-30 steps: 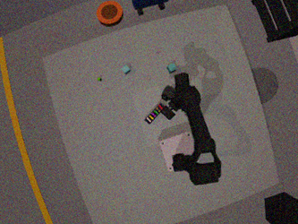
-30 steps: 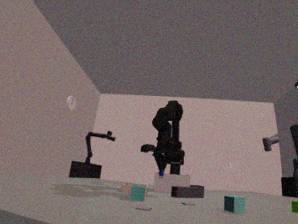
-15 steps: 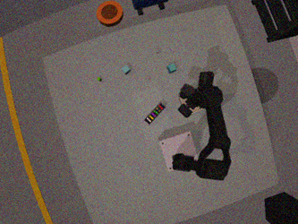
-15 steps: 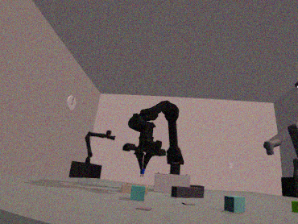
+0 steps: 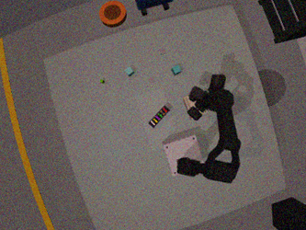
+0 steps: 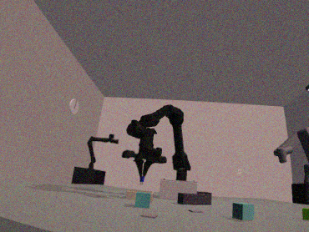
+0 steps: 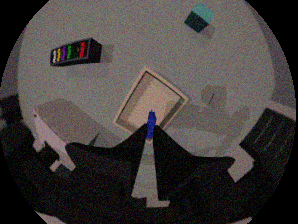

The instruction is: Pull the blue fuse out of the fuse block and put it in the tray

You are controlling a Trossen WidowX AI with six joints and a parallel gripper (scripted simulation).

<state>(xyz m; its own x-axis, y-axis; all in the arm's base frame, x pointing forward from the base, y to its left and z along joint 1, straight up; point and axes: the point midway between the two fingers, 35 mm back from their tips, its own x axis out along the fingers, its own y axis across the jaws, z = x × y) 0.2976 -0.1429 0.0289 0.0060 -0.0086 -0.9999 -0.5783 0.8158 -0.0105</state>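
My gripper tip is now 8 cm above the beige tray. Also, from my gripper tip: green fuse: 21 cm to the left, 6 cm below, 2 cm behind; then blue fuse: 1 cm below; then red fuse: 18 cm to the left, 6 cm below.
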